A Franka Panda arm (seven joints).
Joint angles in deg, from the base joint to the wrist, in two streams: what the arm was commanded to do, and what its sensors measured. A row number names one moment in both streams.
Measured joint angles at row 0:
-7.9 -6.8 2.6 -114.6 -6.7 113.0 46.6
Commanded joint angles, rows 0 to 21:
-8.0 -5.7 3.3 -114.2 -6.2 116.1 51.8
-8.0 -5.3 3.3 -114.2 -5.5 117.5 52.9
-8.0 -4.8 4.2 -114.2 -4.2 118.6 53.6
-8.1 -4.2 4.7 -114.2 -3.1 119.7 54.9
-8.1 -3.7 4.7 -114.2 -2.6 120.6 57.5
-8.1 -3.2 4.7 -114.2 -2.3 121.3 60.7
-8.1 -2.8 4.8 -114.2 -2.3 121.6 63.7
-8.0 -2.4 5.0 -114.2 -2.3 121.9 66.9
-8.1 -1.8 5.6 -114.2 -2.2 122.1 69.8
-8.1 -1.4 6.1 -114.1 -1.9 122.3 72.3
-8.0 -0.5 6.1 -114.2 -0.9 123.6 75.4
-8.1 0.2 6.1 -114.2 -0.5 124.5 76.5
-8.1 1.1 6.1 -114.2 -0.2 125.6 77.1
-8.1 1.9 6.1 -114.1 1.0 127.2 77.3
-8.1 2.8 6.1 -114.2 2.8 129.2 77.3
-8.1 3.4 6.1 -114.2 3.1 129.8 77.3
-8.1 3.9 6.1 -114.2 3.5 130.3 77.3
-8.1 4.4 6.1 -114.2 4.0 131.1 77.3
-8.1 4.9 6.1 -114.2 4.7 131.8 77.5
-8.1 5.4 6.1 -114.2 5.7 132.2 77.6
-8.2 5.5 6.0 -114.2 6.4 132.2 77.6
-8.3 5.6 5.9 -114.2 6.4 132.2 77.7
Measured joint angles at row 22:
-7.8 5.0 5.6 -114.7 5.0 131.6 76.4
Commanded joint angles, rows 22 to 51:
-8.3 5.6 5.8 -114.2 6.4 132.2 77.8
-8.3 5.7 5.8 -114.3 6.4 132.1 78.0
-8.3 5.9 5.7 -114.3 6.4 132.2 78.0
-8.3 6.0 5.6 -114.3 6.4 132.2 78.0
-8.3 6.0 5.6 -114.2 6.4 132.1 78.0
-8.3 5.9 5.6 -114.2 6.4 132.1 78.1
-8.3 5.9 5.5 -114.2 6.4 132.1 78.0
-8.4 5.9 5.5 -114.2 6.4 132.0 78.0
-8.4 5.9 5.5 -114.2 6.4 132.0 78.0
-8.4 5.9 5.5 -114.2 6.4 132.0 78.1
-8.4 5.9 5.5 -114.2 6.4 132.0 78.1
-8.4 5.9 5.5 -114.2 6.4 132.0 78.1
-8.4 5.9 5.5 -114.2 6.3 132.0 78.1
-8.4 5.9 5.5 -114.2 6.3 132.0 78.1
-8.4 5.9 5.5 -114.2 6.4 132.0 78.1
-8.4 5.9 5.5 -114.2 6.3 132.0 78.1
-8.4 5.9 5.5 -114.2 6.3 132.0 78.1
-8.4 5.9 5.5 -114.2 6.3 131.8 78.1
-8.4 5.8 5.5 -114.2 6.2 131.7 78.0
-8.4 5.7 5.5 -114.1 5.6 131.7 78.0
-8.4 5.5 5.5 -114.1 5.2 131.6 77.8
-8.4 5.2 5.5 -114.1 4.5 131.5 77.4
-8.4 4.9 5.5 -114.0 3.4 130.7 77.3
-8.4 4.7 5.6 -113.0 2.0 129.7 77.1
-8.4 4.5 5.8 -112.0 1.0 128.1 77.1
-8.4 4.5 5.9 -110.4 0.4 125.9 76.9
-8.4 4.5 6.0 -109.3 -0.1 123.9 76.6
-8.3 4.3 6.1 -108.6 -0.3 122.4 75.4
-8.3 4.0 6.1 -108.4 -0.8 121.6 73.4
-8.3 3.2 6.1 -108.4 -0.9 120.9 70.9
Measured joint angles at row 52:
-8.1 4.8 5.6 -109.8 0.5 124.6 75.8
